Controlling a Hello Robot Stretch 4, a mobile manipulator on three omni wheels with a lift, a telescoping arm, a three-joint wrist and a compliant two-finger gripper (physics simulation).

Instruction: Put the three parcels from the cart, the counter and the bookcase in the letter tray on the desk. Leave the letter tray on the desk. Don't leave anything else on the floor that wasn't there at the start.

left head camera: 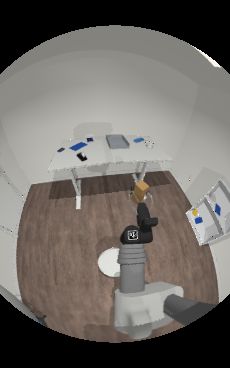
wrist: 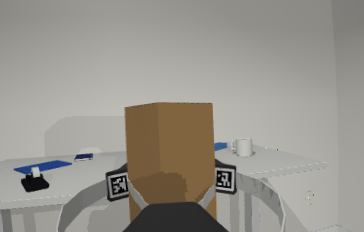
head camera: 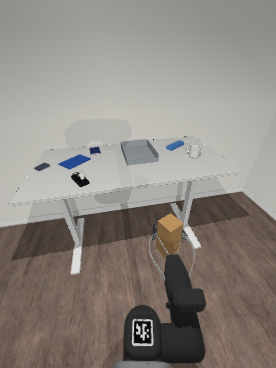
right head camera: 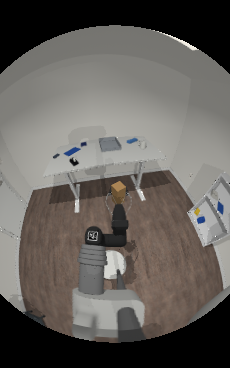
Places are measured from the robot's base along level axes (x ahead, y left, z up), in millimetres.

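Pixels of known places: robot's base, origin of the base link: [left head camera: 113,261] [right head camera: 110,263].
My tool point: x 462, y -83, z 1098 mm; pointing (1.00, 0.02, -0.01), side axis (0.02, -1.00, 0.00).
Note:
Ahead of a thing's pixels: the offset from my tool point to its top centre. Level surfaces: height alone.
My gripper [head camera: 169,236] [left head camera: 140,194] [right head camera: 118,194] [wrist: 171,181] is shut on a tall brown parcel {dy +0, dx -47, dz +66 mm} [head camera: 170,227] [left head camera: 142,188] [right head camera: 118,187] [wrist: 185,135] and holds it upright in front of the desk's front edge. The grey letter tray {dy +114, dx +933, dz -111 mm} [head camera: 140,153] [left head camera: 117,142] [right head camera: 110,144] lies on the white desk {dz -176 mm} [head camera: 107,179] [left head camera: 100,162] [right head camera: 95,162] [wrist: 295,161], near its back; no parcel shows in it. In the wrist view the held parcel hides the tray's place. The cart and the counter do not show.
On the desk are a white mug {dy -341, dx +890, dz -90 mm} [head camera: 194,151] [wrist: 244,147], a blue box {dy -234, dx +1091, dz -146 mm} [head camera: 175,145], a blue folder {dy +630, dx +810, dz -168 mm} [head camera: 74,161], a small navy item {dy +512, dx +1013, dz -164 mm} [head camera: 95,150], a dark flat item {dy +855, dx +716, dz -158 mm} [head camera: 42,166] and a black holder {dy +501, dx +535, dz -106 mm} [head camera: 80,180]. A white bookcase [left head camera: 204,243] stands at the right.

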